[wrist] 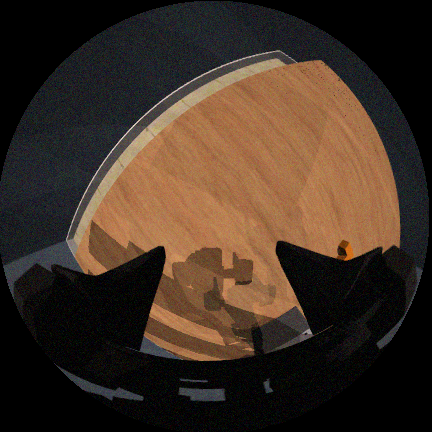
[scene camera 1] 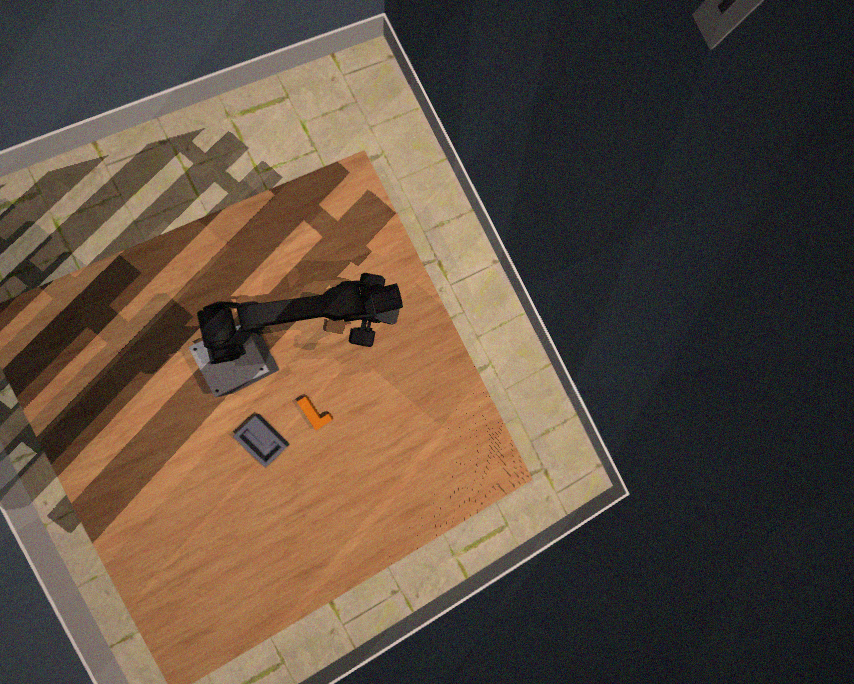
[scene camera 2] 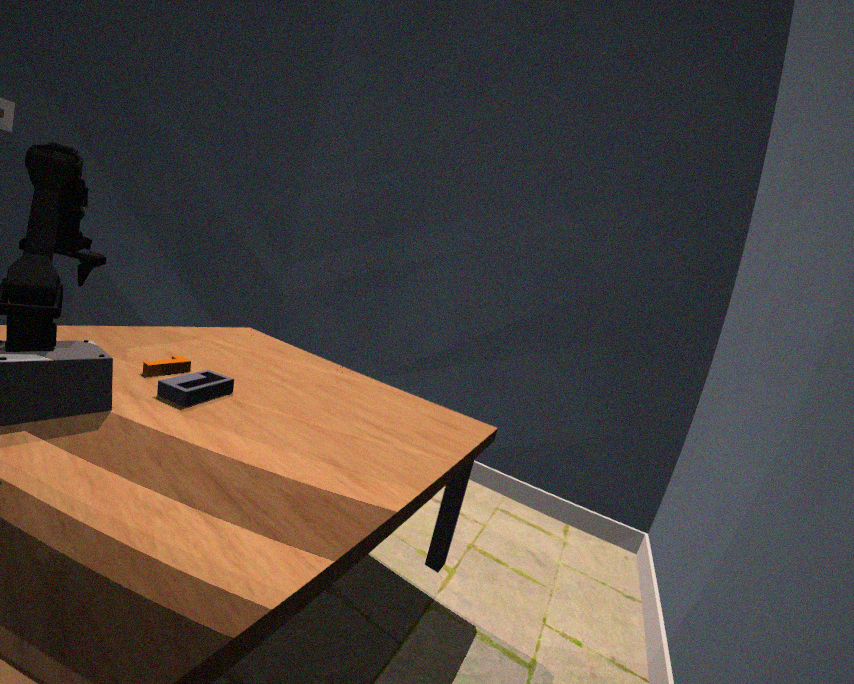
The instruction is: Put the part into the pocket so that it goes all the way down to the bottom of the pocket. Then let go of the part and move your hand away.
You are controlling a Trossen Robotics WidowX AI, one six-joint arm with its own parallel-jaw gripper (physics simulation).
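Places are measured from the arm's base along level axes (x right, y ahead, z up), in centimetres.
Where they show: gripper, between the fingertips: (wrist: 221,249) (scene camera 2: 62,282); arm's base, origin of its link: (scene camera 2: 29,347).
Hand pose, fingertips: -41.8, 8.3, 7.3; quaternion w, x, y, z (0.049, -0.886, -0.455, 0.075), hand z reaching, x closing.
Observation:
Things, the pixels of their centre, and the offset from my fingertips, as dx, dy, dz. Level surfaces: height alone.
- orange L-shaped part, middle of its body: (wrist: 337,261) (scene camera 2: 165,365) (scene camera 1: 315,410) +29.7, +19.1, -16.3
- grey block, middle of its body: (scene camera 2: 197,386) (scene camera 1: 262,440) +48.2, +20.6, -16.0
- wooden table, height of its surface: dz -17.8
The orange L-shaped part (scene camera 1: 311,413) (scene camera 2: 166,366) lies flat on the table, apart from the pocket block. It also shows in the wrist view (wrist: 349,251), partly hidden behind the right finger. The grey block (scene camera 1: 265,430) (scene camera 2: 178,385) with the recessed pocket sits flat beside the part, lower left of it in the first scene view; its pocket holds no part. My gripper (scene camera 1: 367,307) (wrist: 221,249) is open and empty, raised high above the table, well away from both. In the second scene view the gripper is dark and small at the far left.
The grey robot base (scene camera 1: 238,371) (scene camera 2: 57,388) stands on the wooden table (scene camera 1: 342,513) (scene camera 2: 320,434), near the block and the part. Arm shadows cross the table. The table's edges show, with tiled floor (scene camera 1: 441,598) (scene camera 2: 513,570) and walls beyond.

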